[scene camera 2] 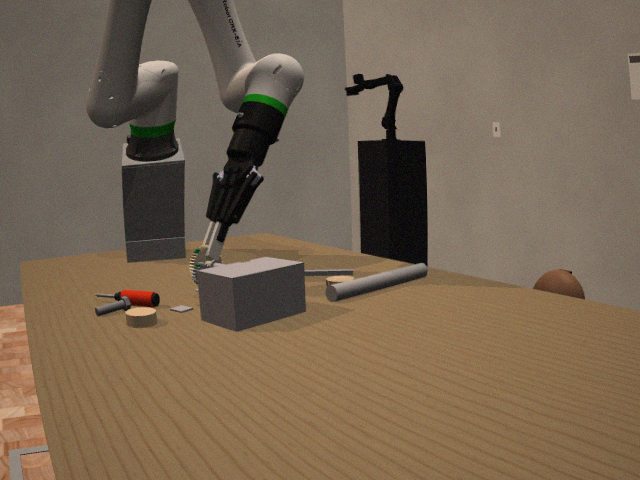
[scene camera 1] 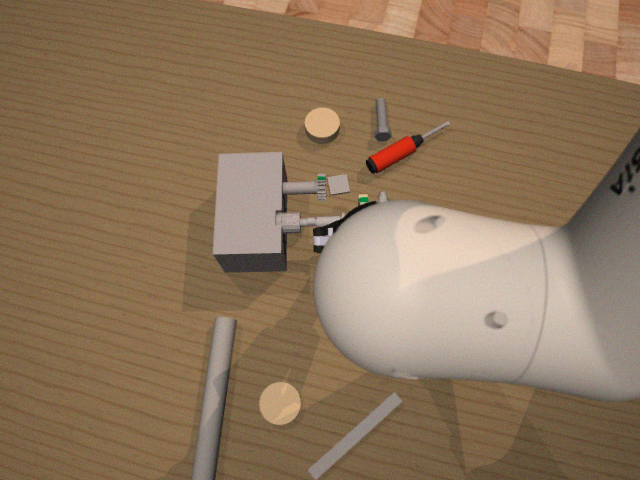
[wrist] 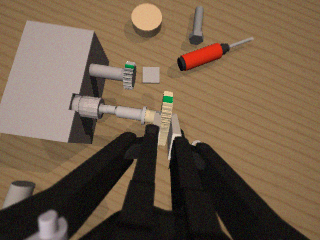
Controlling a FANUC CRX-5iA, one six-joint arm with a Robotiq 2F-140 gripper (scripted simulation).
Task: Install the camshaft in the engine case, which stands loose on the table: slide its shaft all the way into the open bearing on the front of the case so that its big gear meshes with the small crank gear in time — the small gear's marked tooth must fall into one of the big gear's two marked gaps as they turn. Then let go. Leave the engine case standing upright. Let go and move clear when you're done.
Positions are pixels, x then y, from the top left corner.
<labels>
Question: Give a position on a grey engine case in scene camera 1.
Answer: At 251, 225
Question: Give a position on a grey engine case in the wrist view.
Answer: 57, 70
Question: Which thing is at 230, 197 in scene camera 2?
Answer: The gripper.
</labels>
